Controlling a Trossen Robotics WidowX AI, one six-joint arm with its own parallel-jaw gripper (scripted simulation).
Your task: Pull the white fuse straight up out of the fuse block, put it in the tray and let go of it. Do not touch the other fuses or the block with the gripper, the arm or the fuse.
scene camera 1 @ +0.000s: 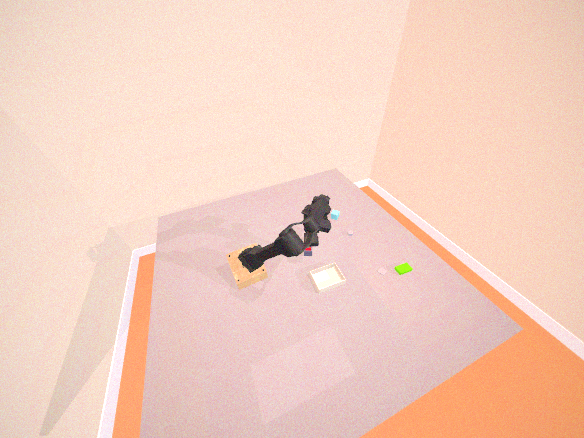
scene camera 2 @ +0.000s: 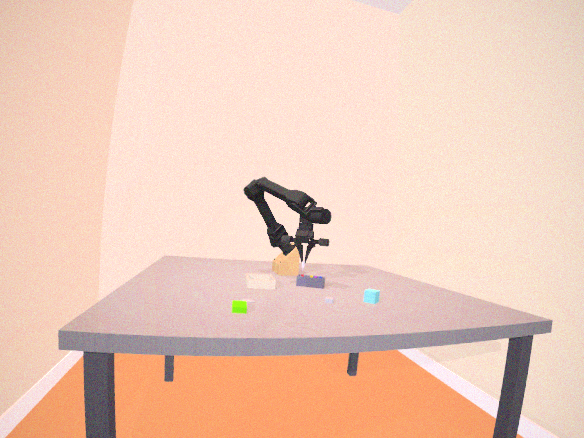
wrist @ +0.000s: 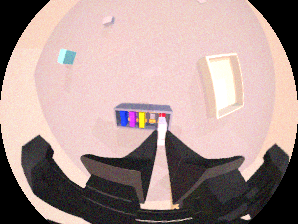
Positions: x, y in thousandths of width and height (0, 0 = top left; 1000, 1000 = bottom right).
Observation:
The gripper (scene camera 2: 520, 599) carries a white fuse. Also in view: a cream tray (scene camera 1: 557, 636).
The gripper shows as well in the wrist view (wrist: 542, 596). The cream tray shows as well in the wrist view (wrist: 747, 328).

